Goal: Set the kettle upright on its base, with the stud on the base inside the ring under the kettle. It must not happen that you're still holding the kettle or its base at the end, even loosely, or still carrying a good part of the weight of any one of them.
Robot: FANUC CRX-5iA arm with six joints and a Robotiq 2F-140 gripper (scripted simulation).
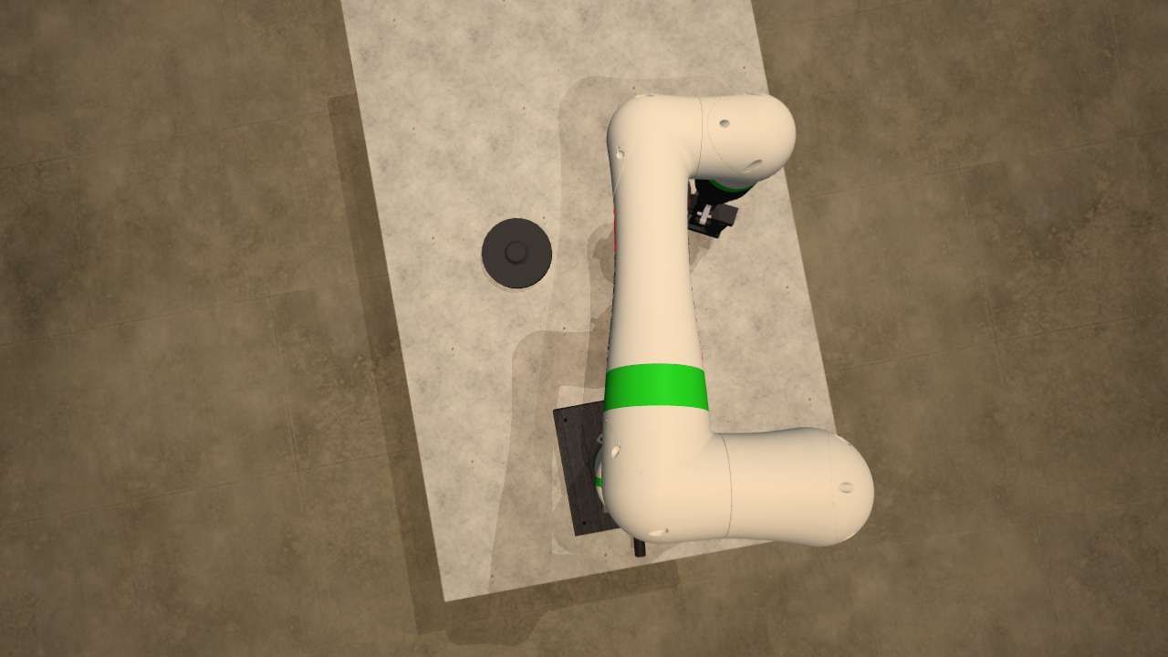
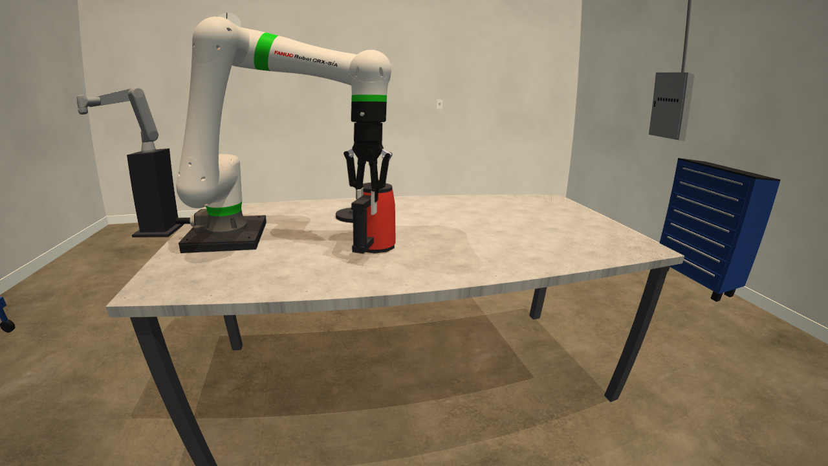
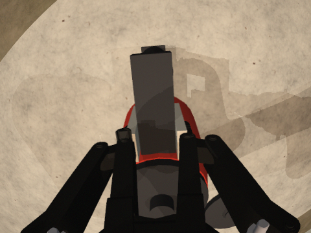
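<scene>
My hand is 1 cm short of the red kettle, 3 cm to the right of it and 6 cm above it. From my hand the other things lie so: round black base: 4 cm behind, 36 cm to the left, 15 cm below.
</scene>
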